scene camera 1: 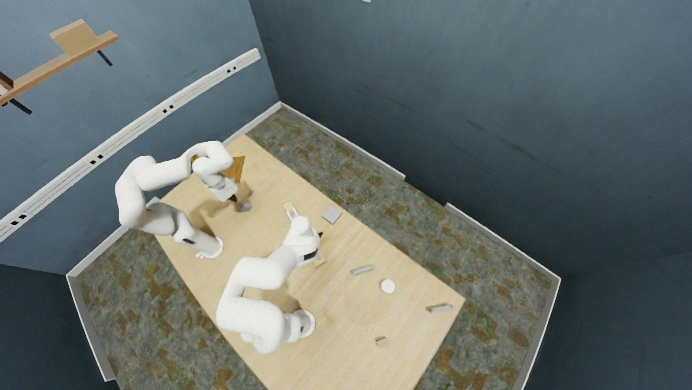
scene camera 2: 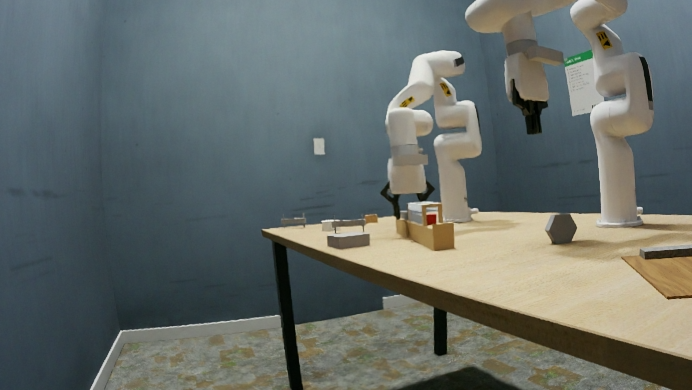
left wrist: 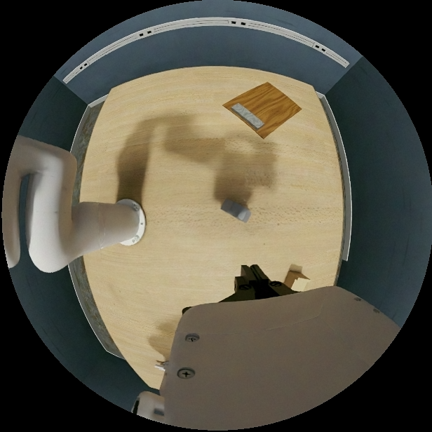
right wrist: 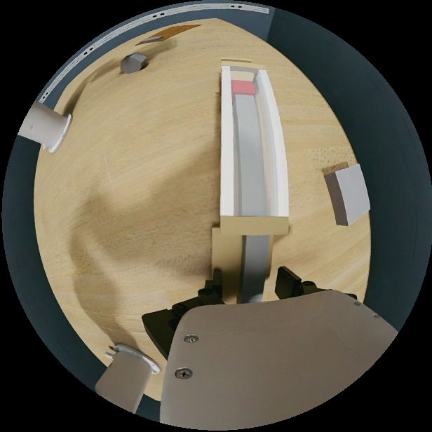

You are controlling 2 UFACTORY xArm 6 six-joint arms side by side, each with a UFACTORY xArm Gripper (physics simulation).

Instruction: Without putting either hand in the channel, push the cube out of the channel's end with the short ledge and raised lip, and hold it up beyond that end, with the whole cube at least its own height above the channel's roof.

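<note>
The channel [right wrist: 227,150] [scene camera 2: 431,236] is a tan body with white roof strips. The red cube [right wrist: 243,87] [scene camera 2: 431,219] [scene camera 1: 292,213] is inside it, near the far end in the right wrist view. A grey bar [right wrist: 251,160] lies along the channel behind the cube, and its other end sticks out at the near end. My right gripper [right wrist: 249,281] is open, its fingers apart on both sides of the bar's outer end, outside the channel. My left gripper [scene camera 2: 533,125] [left wrist: 247,277] [scene camera 1: 233,199] is shut and empty, high above the table, away from the channel.
A grey hexagonal block [scene camera 1: 245,206] [scene camera 2: 561,229] [left wrist: 236,210] [right wrist: 133,63] stands below my left gripper. A grey block [right wrist: 352,195] [scene camera 2: 348,240] [scene camera 1: 331,215] lies beside the channel. A wooden board [left wrist: 277,102] bears a grey strip. A white disc [scene camera 1: 387,286] is farther right.
</note>
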